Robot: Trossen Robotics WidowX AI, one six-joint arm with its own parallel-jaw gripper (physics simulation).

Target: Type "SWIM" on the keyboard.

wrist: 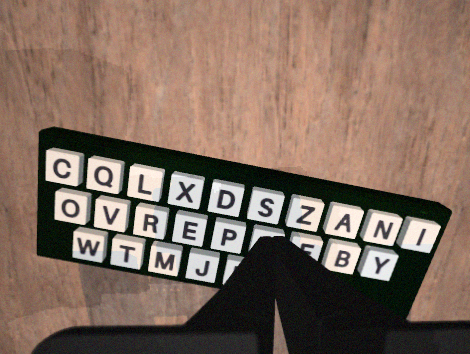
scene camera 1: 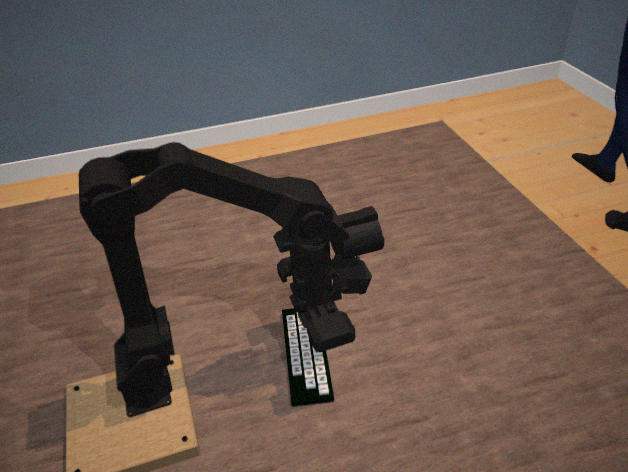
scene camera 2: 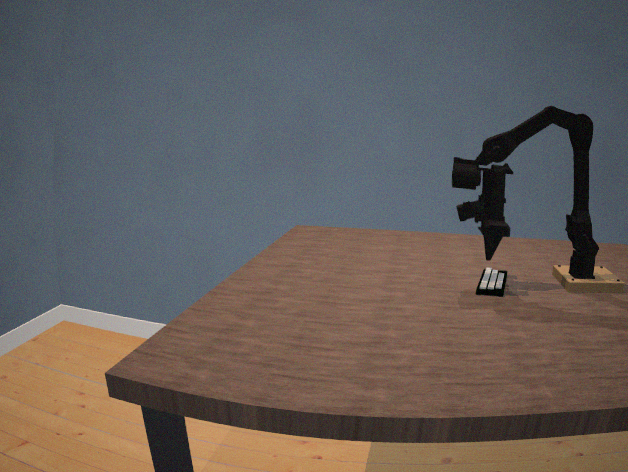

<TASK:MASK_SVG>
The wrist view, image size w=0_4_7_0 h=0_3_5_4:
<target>my gripper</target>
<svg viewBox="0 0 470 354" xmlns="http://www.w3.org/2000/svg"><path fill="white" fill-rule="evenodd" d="M470 320L408 321L361 293L340 277L337 277L336 274L286 237L261 236L218 292L183 325L74 326L51 334L41 341L31 354L273 354L275 297L288 354L470 354Z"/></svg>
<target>keyboard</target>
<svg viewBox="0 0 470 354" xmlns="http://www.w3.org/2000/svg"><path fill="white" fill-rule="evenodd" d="M39 131L37 255L220 289L259 237L284 236L336 274L337 277L340 277L361 293L407 319L452 215L452 211L436 201L59 127L50 127Z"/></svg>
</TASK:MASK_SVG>
